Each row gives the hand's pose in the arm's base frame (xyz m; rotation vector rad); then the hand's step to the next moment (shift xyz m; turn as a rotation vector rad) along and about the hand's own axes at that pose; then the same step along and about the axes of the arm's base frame.
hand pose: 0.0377 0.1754 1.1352 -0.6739 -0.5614 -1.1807
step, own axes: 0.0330 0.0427 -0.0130 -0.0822 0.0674 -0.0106
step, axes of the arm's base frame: 0.0510 -0.0208 0.0069 0.0412 0.0605 -0.0778
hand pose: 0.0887 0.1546 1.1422 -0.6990 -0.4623 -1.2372
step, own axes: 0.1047 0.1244 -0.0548 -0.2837 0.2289 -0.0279
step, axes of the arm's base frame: 0.1458 -0.0905 0.0023 0.1392 0.2144 -0.2614
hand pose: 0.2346 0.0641 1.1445 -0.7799 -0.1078 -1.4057
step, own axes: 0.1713 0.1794 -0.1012 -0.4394 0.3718 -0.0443
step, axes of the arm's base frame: 0.1596 -0.2051 -0.0652 0.2308 0.3309 -0.4130
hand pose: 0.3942 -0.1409 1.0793 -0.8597 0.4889 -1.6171
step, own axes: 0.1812 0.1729 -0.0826 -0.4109 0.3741 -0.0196
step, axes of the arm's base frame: 0.0421 -0.2260 -0.1293 0.2496 0.3063 -0.3912
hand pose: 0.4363 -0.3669 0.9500 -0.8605 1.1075 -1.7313
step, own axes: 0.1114 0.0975 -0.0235 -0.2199 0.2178 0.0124
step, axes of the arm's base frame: -0.0321 -0.1163 -0.0890 0.1590 0.1530 -0.2174
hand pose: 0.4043 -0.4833 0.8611 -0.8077 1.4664 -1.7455
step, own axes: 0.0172 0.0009 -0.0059 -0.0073 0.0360 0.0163
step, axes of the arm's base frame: -0.0143 -0.0112 -0.0015 0.0219 -0.0066 -0.0330
